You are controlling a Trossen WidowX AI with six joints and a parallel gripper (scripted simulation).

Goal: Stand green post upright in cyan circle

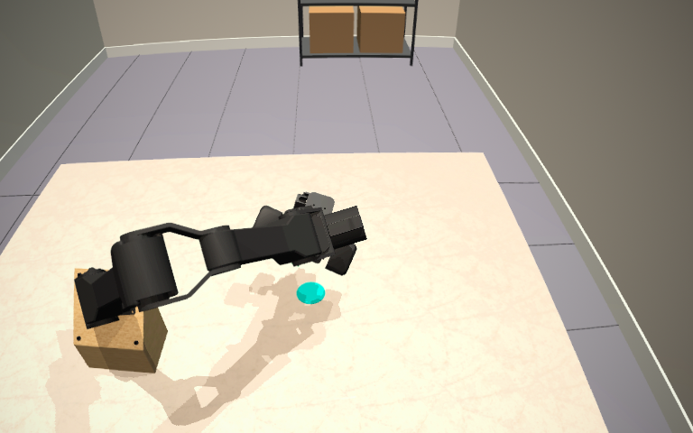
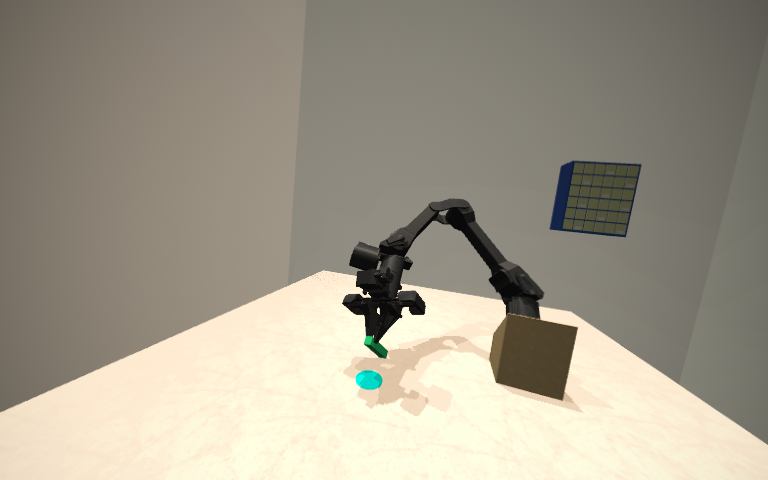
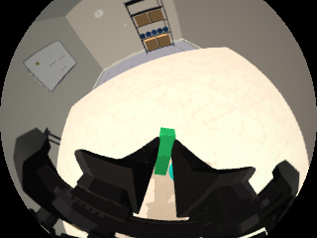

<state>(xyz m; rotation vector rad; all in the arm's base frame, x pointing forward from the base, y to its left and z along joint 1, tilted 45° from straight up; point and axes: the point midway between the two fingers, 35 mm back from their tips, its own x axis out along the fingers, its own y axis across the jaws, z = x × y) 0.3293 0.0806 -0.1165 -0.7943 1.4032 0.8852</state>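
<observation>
The cyan circle is 40 mm to the right of my gripper tip and 110 mm below it. Round my gripper tip: green post (10 mm behind, 10 mm to the right, 10 mm below).
</observation>
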